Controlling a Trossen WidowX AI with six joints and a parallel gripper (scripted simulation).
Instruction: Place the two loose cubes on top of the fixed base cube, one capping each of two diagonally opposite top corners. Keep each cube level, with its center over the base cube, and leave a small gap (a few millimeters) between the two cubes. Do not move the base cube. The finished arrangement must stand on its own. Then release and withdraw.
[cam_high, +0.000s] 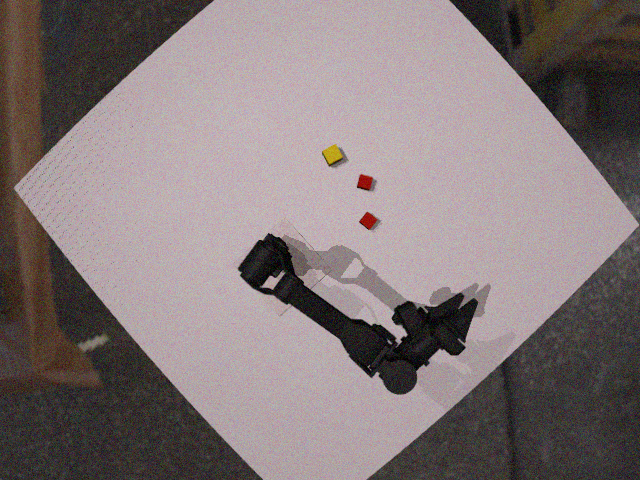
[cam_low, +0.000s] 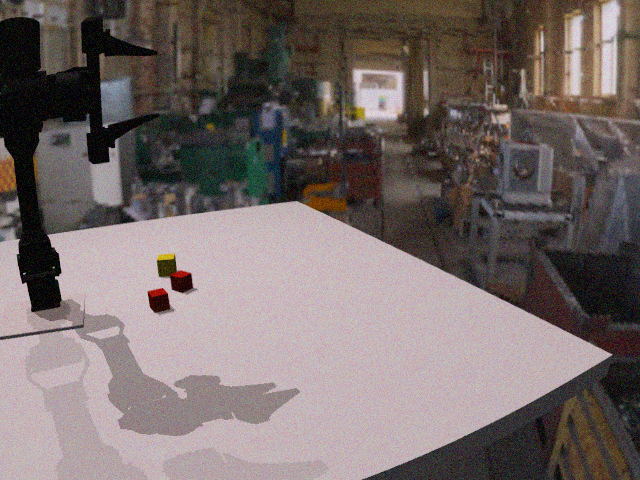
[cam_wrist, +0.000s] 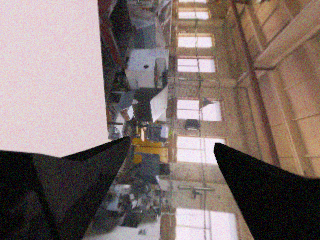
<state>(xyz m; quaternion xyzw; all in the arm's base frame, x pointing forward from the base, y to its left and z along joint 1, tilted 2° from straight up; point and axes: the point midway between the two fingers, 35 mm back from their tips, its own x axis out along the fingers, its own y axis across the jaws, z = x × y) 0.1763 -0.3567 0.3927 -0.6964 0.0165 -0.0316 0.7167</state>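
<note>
My gripper tip is now 400 mm to the right of the yellow cube, 380 mm above it and 80 mm short of it.
</note>
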